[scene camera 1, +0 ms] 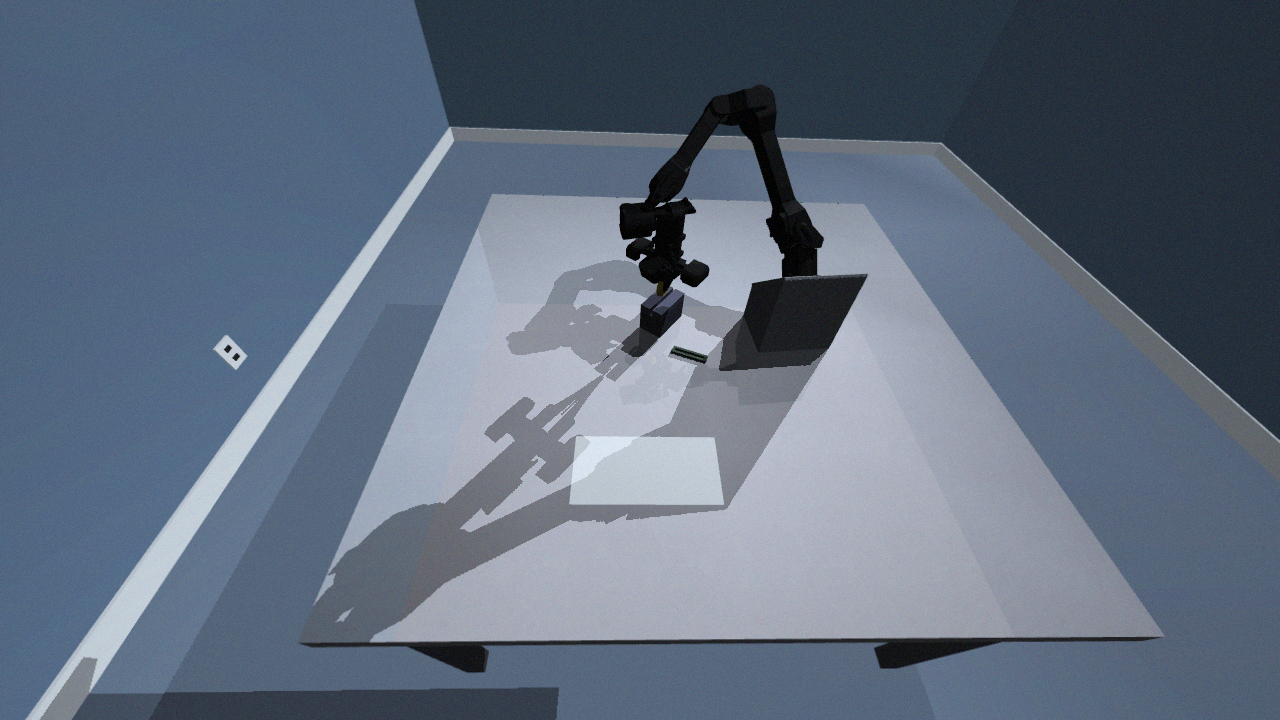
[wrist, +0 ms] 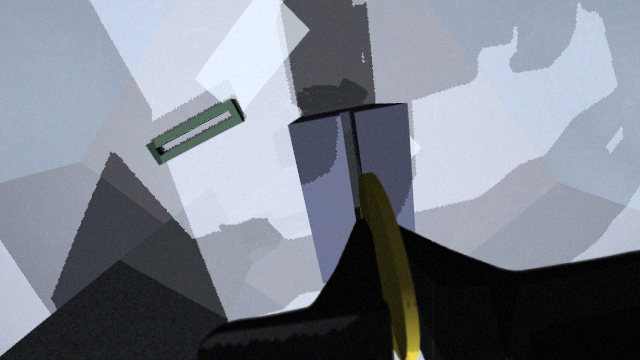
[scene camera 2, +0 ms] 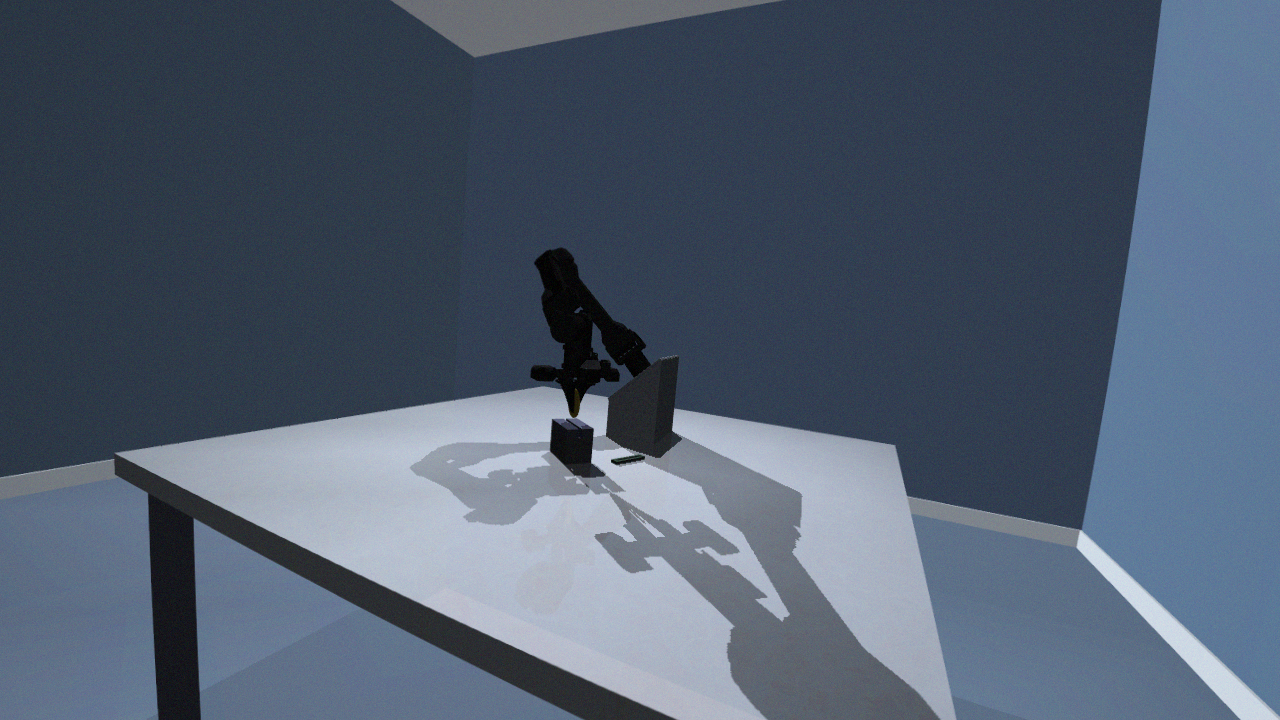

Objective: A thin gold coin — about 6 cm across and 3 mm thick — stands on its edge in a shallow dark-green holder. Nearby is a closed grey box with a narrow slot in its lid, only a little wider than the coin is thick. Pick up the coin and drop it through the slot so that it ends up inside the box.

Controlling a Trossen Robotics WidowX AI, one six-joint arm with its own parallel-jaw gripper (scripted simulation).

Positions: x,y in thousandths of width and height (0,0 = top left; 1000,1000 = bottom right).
Scene:
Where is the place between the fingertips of my gripper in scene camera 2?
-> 448,573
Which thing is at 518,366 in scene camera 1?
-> My gripper.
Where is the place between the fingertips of my gripper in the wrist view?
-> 576,629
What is my gripper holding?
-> A gold coin.

